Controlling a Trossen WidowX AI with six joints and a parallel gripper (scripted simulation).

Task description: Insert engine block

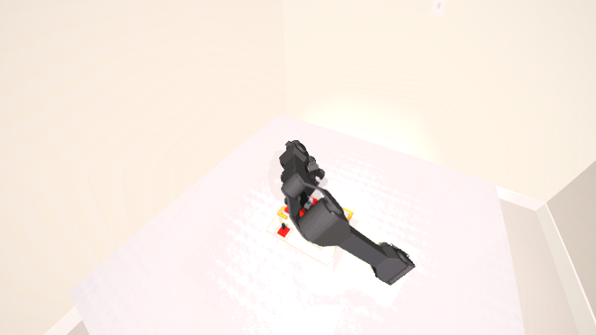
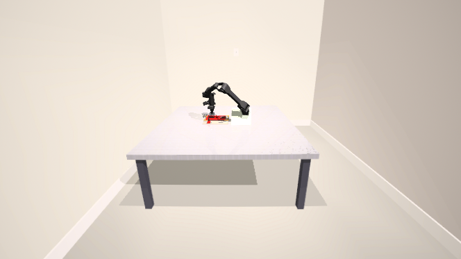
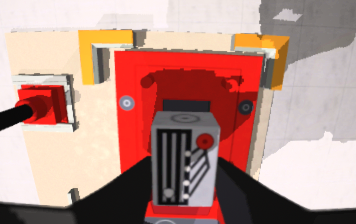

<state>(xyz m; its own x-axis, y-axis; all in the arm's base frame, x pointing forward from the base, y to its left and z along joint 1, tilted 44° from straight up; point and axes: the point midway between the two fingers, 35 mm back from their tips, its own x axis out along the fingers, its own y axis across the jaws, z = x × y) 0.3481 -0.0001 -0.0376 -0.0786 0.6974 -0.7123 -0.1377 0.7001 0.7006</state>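
The engine block is 10 mm below my gripper tip. Also, from my gripper tip: base plate: 50 mm below, 40 mm behind, 20 mm to the left; black peg: 130 mm to the left, 30 mm below.
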